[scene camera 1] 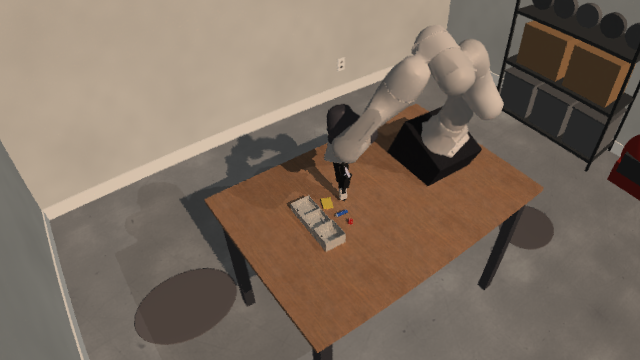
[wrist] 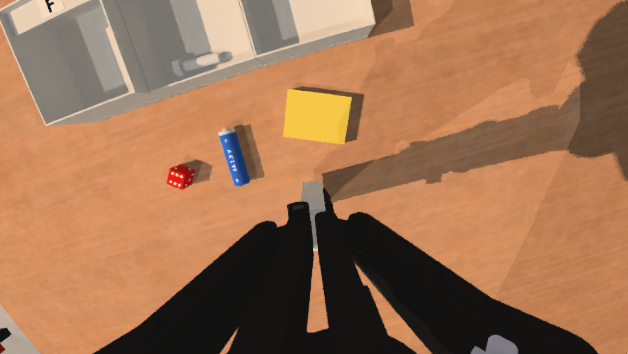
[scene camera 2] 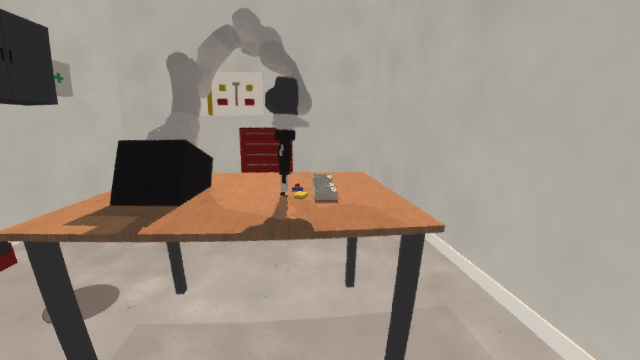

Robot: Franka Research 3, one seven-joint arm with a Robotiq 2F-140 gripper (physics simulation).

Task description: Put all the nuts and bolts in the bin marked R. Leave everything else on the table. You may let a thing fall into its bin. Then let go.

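A grey bolt (wrist: 202,61) lies in the middle bin (wrist: 225,30) of the grey three-bin tray (scene camera 1: 334,243) (scene camera 2: 325,192) (wrist: 115,107); its R label is out of the wrist view. My gripper (scene camera 1: 343,195) (scene camera 2: 284,188) (wrist: 313,196) is shut, with nothing seen between its fingers, and points down low over the table beside the tray. A small dark nut (scene camera 1: 344,200) (scene camera 2: 283,193) shows at the bottom of the fingertips, on the table; the fingers hide it in the wrist view.
A yellow block (scene camera 1: 327,203) (scene camera 2: 300,194) (wrist: 317,116), a blue battery (scene camera 1: 341,213) (scene camera 2: 297,189) (wrist: 234,157) and a red die (scene camera 1: 350,221) (scene camera 2: 297,185) (wrist: 180,176) lie on the table between the gripper and the tray or near them.
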